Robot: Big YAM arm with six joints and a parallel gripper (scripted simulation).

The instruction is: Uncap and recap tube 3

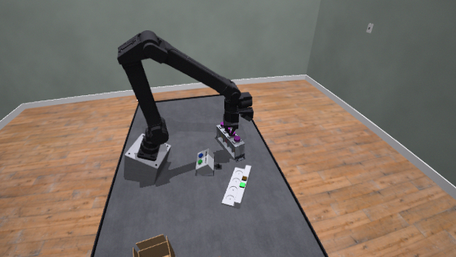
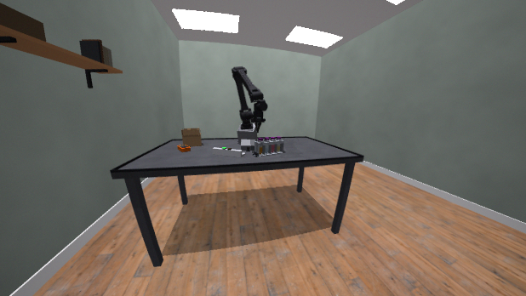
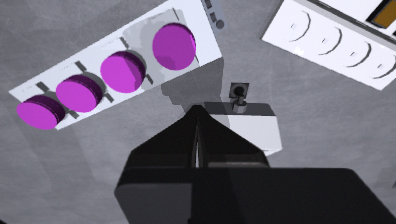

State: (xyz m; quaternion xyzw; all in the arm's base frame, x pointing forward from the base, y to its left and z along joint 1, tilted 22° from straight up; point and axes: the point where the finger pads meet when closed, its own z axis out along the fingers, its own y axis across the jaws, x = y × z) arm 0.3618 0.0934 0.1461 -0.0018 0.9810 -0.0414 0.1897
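My hand is 16 cm past the green key, 10 cm above it and 9 cm to the left of it. Round my hand: blue key: 16 cm behind, 10 cm below, 4 cm to the right; key housing: 14 cm behind, 11 cm below, 6 cm to the right; cap: 7 cm to the left, 5 cm below, 2 cm ahead.
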